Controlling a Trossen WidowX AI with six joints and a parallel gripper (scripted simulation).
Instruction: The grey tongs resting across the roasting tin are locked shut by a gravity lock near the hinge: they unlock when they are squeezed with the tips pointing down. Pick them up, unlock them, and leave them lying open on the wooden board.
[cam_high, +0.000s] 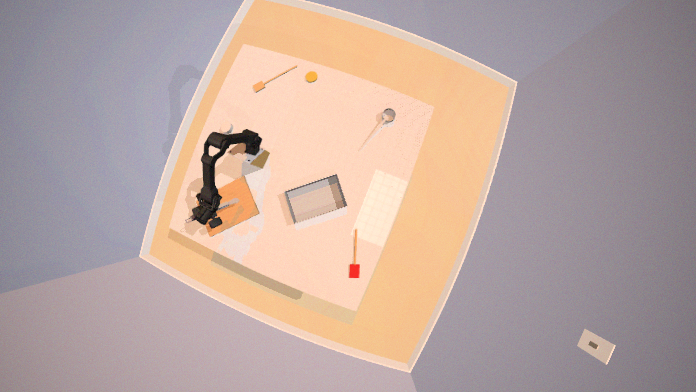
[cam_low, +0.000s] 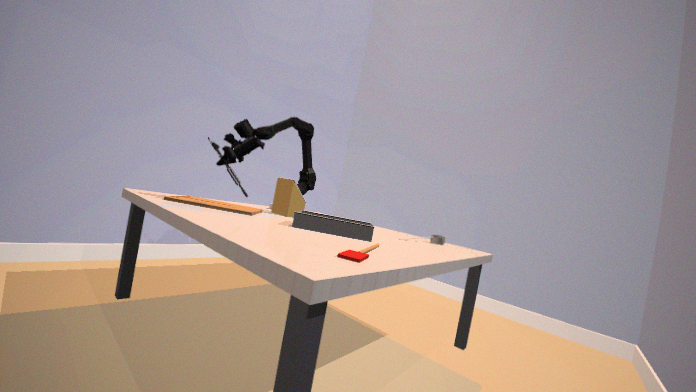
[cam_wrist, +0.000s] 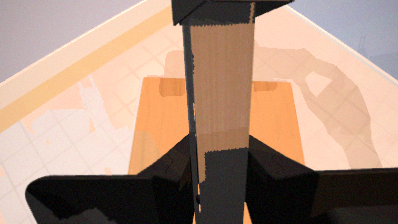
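Right now my gripper tip is 180 mm above the wooden board, 30 mm to the right of it and 10 mm short of it. Round my gripper tip: grey roasting tin: 520 mm ahead, 230 mm to the left, 160 mm below; red spatula: 820 mm ahead, 180 mm below, 30 mm to the right; white disc: 490 mm to the left, 170 mm below, 130 mm behind.
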